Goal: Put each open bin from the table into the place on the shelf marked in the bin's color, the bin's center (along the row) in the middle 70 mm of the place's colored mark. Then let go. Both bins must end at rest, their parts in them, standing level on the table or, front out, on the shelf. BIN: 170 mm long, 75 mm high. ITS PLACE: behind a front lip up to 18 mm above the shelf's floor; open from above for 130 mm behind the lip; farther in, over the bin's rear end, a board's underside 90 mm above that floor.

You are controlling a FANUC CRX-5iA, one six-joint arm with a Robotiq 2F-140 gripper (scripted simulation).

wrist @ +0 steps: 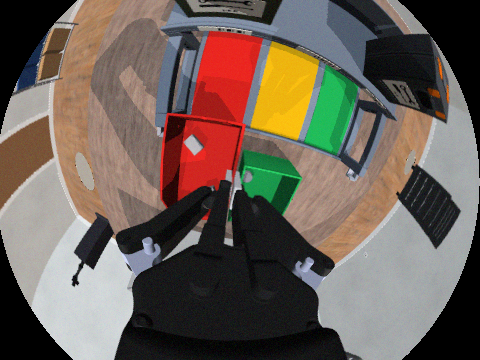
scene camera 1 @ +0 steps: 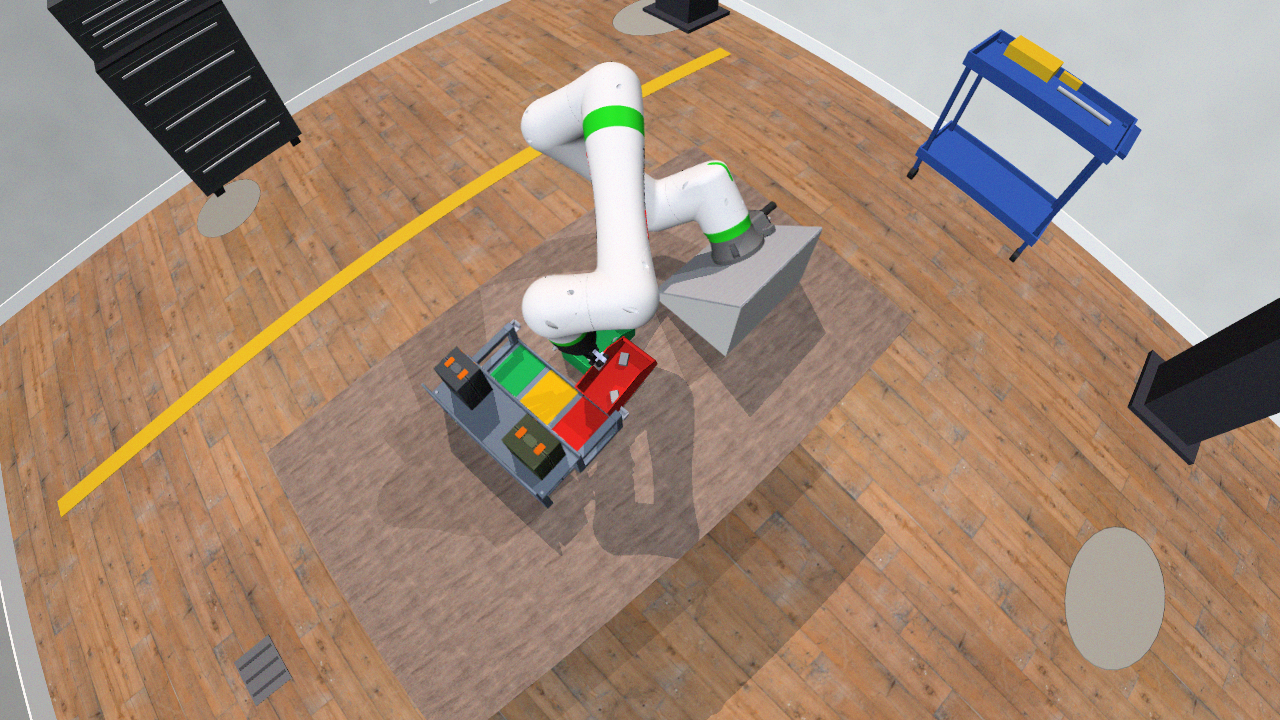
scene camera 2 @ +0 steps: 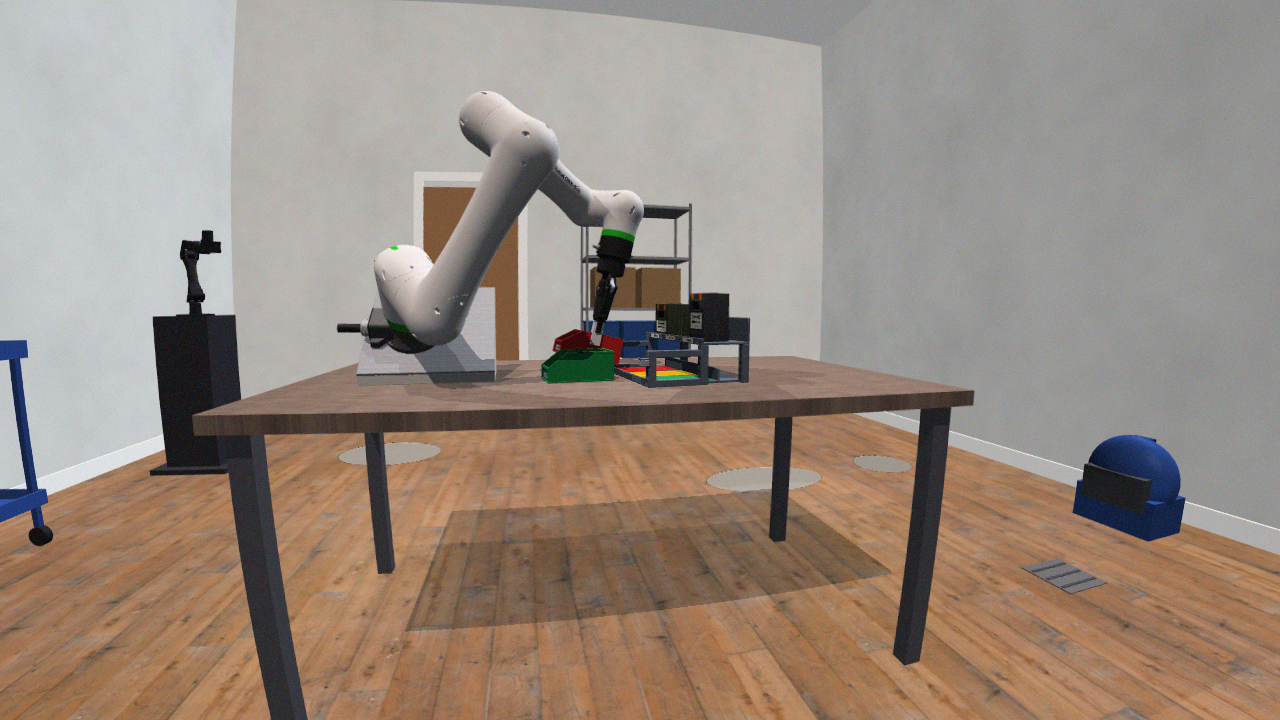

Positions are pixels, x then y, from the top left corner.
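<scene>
I can see a green bin in the wrist view (276, 179), in scene camera 1 (605, 338) and in scene camera 2 (577, 365). There is a red bin too, visible to me in the wrist view (181, 172) as well as in scene camera 1 and scene camera 2. On the red bin, (scene camera 1: 613, 347) and (scene camera 2: 576, 339) are the same spot.
</scene>
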